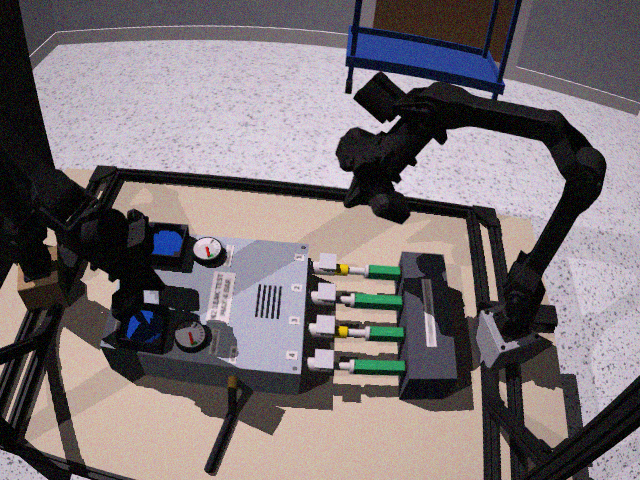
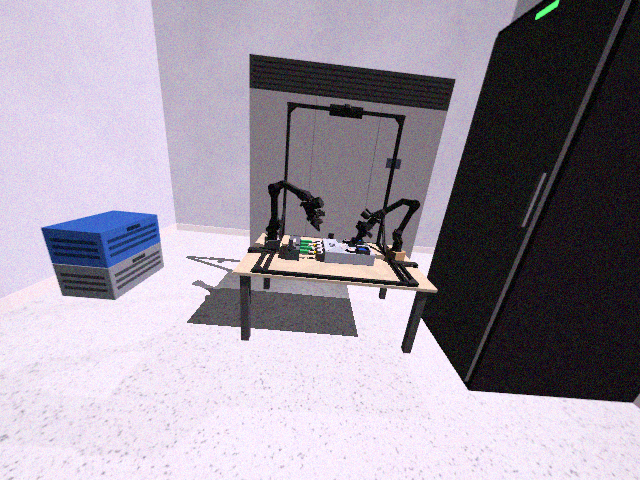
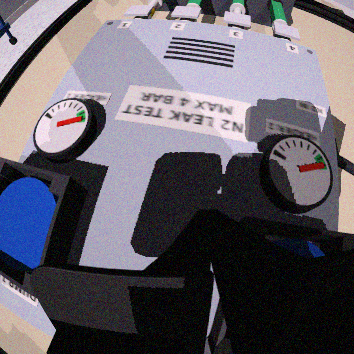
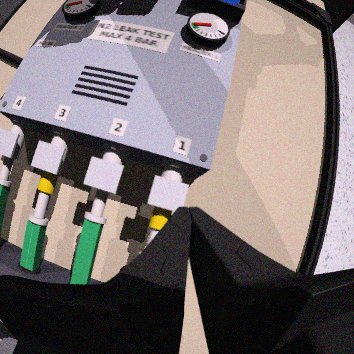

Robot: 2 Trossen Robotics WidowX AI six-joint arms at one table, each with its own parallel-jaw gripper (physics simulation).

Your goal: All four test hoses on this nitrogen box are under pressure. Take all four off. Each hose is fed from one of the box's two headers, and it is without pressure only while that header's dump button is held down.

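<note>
The grey nitrogen box holds four green hoses in ports 1 to 4: hose 1, hose 2, hose 3 and hose 4. All sit plugged in at their white couplers. Hoses 1 and 3 carry yellow bands. My left gripper is shut and empty, right at the blue dump 2 button. The dump 1 button is uncovered. Both gauges point at green. My right gripper is shut and empty, above hose 1's coupler.
A dark grey block holds the hoses' far ends. A black rod with a brass tip lies before the box. Black frame rails edge the table. A blue cart stands behind; a black cabinet and a blue-grey crate flank the table.
</note>
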